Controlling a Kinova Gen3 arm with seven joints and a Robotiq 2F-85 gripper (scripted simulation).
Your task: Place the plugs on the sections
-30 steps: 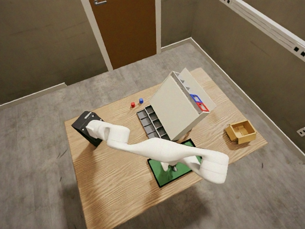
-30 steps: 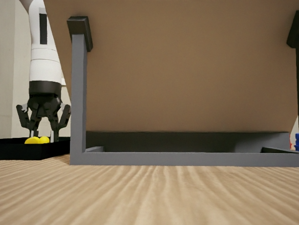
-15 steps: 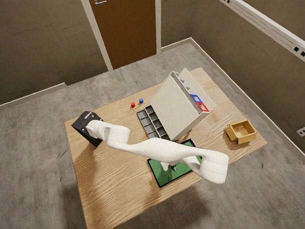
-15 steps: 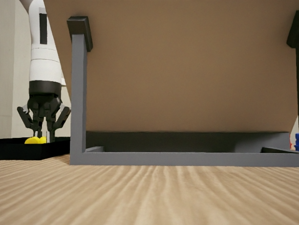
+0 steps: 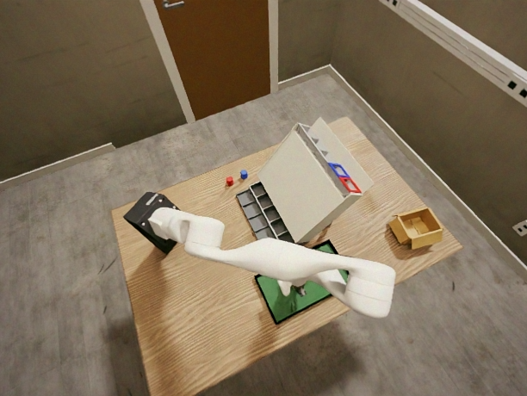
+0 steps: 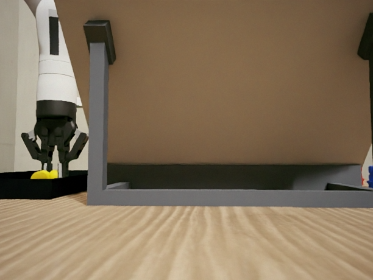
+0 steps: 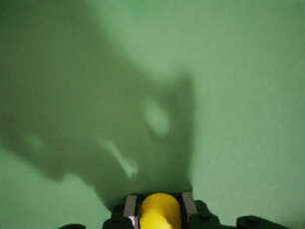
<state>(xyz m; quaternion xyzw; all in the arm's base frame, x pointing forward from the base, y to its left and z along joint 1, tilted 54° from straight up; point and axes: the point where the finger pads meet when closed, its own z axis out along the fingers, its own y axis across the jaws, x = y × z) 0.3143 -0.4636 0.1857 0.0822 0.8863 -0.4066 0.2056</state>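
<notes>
Now: the green marble tray 40 mm ahead of my hand, 20 mm below it and 10 mm to the right of it. Round my hand: cardboard box (560 mm ahead, 210 mm to the right, 20 mm above); then slanted cover (270 mm ahead, 260 mm to the left, 180 mm above).
</notes>
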